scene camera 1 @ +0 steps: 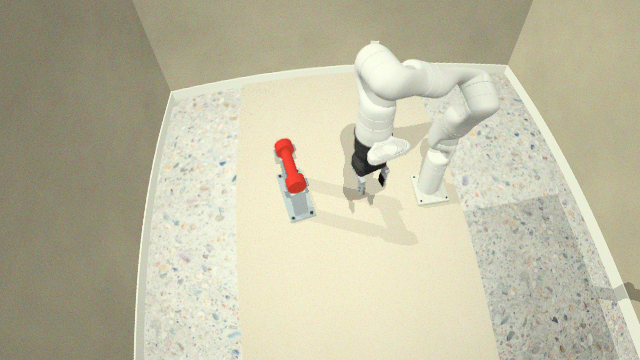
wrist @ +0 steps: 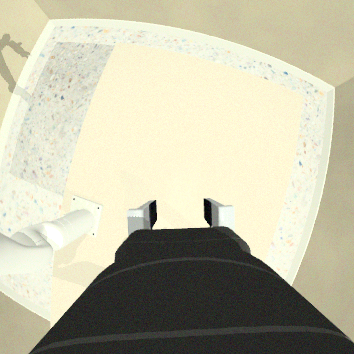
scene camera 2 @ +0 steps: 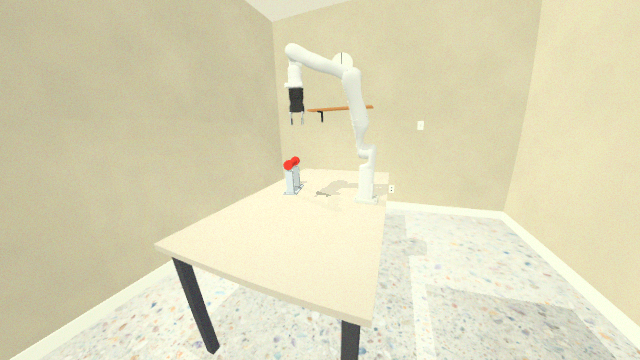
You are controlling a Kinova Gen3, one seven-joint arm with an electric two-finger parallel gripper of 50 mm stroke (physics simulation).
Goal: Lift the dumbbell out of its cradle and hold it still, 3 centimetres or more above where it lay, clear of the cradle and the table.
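Frame: origin at the arm's base, x ahead, y down, z left, level; metres.
Where they show: gripper, fingertip midpoint: (scene camera 1: 371, 187) (wrist: 179, 208) (scene camera 2: 297, 124); arm's base at its link origin: (scene camera 1: 427, 185) (wrist: 84, 219) (scene camera 2: 365, 196).
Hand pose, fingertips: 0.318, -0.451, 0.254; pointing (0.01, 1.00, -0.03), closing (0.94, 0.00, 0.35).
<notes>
Each offset is from my fingertips to the top centre of the thing, as dx, dy, dz. "*": to the spot under its first point. Level surfaces: height alone.
A red dumbbell @(+0.218, +0.227, -0.267) (scene camera 1: 290, 165) (scene camera 2: 291, 163) lies level on top of its light grey cradle @(* +0.195, +0.388, -0.177) (scene camera 1: 300, 205) (scene camera 2: 290, 182), which has two uprights and stands on the table. My gripper (scene camera 1: 372, 185) (scene camera 2: 297, 122) (wrist: 179, 208) is open and empty, fingers pointing down. In the first scene view it is to the right of the dumbbell; in the second scene view it is well above the dumbbell's height. The dumbbell and the cradle do not show in the wrist view.
The table @(dy +0.465) (scene camera 1: 350, 300) (scene camera 2: 280, 240) (wrist: 200, 120) bears the cradle and the arm's base (scene camera 1: 431, 195) (scene camera 2: 366, 199) (wrist: 87, 215), which stands to the right of the cradle. A wooden shelf (scene camera 2: 332, 108) is on the far wall behind the arm.
</notes>
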